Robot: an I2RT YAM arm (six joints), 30 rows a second.
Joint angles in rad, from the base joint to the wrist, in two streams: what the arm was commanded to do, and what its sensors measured. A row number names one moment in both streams.
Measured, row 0:
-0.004 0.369 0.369 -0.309 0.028 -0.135
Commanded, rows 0 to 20:
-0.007 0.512 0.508 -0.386 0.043 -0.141
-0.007 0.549 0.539 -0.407 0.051 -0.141
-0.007 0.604 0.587 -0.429 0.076 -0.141
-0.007 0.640 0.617 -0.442 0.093 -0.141
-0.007 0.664 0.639 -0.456 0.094 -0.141
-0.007 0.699 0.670 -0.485 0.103 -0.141
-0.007 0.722 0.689 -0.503 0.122 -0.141
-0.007 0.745 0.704 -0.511 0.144 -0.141
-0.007 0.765 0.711 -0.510 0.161 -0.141
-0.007 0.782 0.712 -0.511 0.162 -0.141
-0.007 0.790 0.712 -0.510 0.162 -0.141
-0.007 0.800 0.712 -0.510 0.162 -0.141
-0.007 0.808 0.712 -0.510 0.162 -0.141
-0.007 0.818 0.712 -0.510 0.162 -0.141
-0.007 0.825 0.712 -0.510 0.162 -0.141
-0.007 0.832 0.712 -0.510 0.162 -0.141
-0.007 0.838 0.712 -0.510 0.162 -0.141
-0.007 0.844 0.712 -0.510 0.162 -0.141
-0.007 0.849 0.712 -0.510 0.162 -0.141
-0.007 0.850 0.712 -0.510 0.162 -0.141
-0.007 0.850 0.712 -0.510 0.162 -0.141
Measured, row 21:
-0.004 0.849 0.694 -0.515 0.147 -0.135
